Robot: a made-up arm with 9 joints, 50 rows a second.
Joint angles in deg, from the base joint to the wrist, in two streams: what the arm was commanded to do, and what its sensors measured. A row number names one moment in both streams.
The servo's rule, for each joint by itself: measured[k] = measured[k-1] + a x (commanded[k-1-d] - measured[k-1]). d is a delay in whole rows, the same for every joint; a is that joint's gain. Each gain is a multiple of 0.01, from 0.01 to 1. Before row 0 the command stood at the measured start. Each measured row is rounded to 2 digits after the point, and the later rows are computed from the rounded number. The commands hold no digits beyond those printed.
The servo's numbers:
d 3
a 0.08 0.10 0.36 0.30 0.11 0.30 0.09 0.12 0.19
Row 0, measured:
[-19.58, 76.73, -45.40, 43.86, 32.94, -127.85, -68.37, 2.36, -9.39]
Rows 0 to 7, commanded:
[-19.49, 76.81, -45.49, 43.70, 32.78, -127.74, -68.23, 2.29, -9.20]
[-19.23, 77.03, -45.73, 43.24, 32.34, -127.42, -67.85, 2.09, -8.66]
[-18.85, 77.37, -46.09, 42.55, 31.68, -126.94, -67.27, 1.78, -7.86]
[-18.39, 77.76, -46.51, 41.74, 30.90, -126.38, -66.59, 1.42, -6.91]
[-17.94, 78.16, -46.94, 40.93, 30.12, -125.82, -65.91, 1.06, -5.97]
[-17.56, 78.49, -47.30, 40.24, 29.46, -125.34, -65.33, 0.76, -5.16]
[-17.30, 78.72, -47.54, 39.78, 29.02, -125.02, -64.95, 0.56, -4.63]
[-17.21, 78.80, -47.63, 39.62, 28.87, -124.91, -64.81, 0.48, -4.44]
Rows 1 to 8, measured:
[-19.58, 76.73, -45.40, 43.86, 32.94, -127.85, -68.37, 2.36, -9.39]
[-19.58, 76.73, -45.40, 43.86, 32.94, -127.85, -68.37, 2.36, -9.39]
[-19.58, 76.73, -45.40, 43.86, 32.94, -127.85, -68.37, 2.36, -9.39]
[-19.57, 76.74, -45.43, 43.81, 32.92, -127.82, -68.36, 2.35, -9.35]
[-19.54, 76.77, -45.54, 43.64, 32.86, -127.70, -68.31, 2.32, -9.22]
[-19.48, 76.83, -45.74, 43.31, 32.73, -127.47, -68.22, 2.26, -8.96]
[-19.39, 76.92, -46.02, 42.84, 32.53, -127.14, -68.07, 2.16, -8.57]
[-19.27, 77.04, -46.35, 42.27, 32.26, -126.74, -67.88, 2.03, -8.08]

